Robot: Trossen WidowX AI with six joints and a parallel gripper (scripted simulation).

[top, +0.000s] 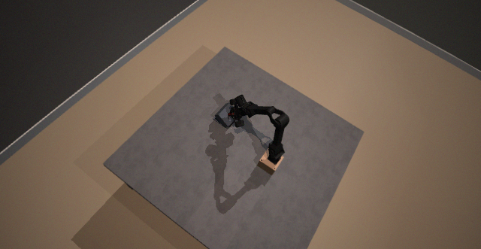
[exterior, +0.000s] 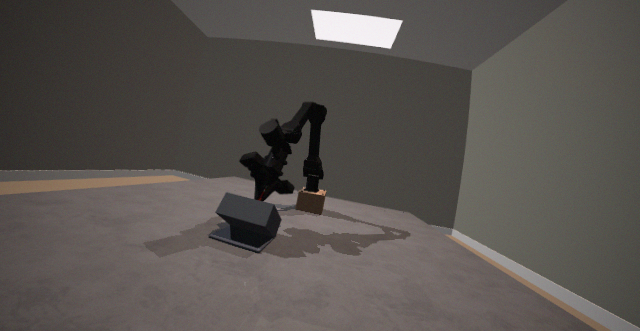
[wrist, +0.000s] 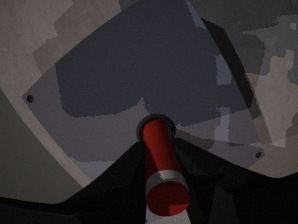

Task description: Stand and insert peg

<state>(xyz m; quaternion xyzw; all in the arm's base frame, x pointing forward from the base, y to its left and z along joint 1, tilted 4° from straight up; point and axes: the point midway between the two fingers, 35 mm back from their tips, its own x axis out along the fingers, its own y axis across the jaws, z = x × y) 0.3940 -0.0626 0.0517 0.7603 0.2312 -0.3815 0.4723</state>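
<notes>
Now: gripper tip 10 mm past the peg and 10 mm below it. The rest, counted from my gripper tip: sloped panel 20 mm ahead, 40 mm below.
</notes>
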